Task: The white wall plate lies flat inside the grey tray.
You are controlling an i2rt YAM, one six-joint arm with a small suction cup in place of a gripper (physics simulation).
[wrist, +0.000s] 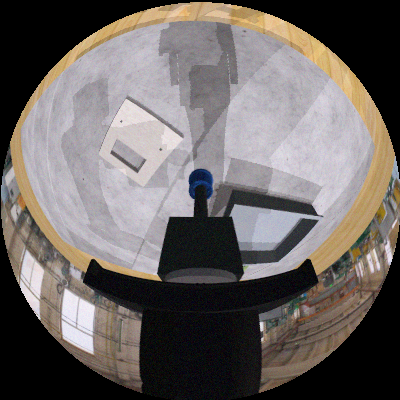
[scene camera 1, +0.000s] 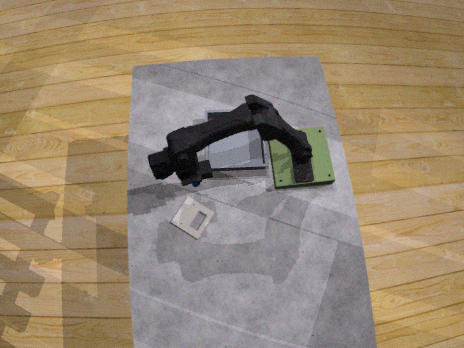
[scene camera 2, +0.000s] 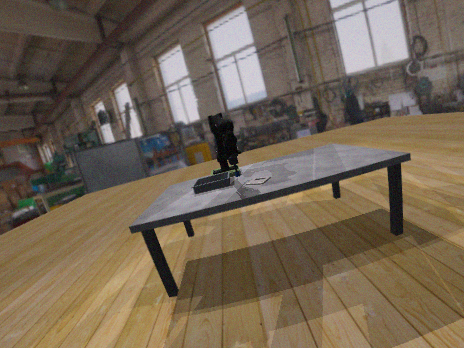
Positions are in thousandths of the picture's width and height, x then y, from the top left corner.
Scene:
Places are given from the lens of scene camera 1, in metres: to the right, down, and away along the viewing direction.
white wall plate (scene camera 1: 404, 611): -0.16, 0.14, 1.21
grey tray (scene camera 1: 531, 432): 0.06, -0.09, 1.30

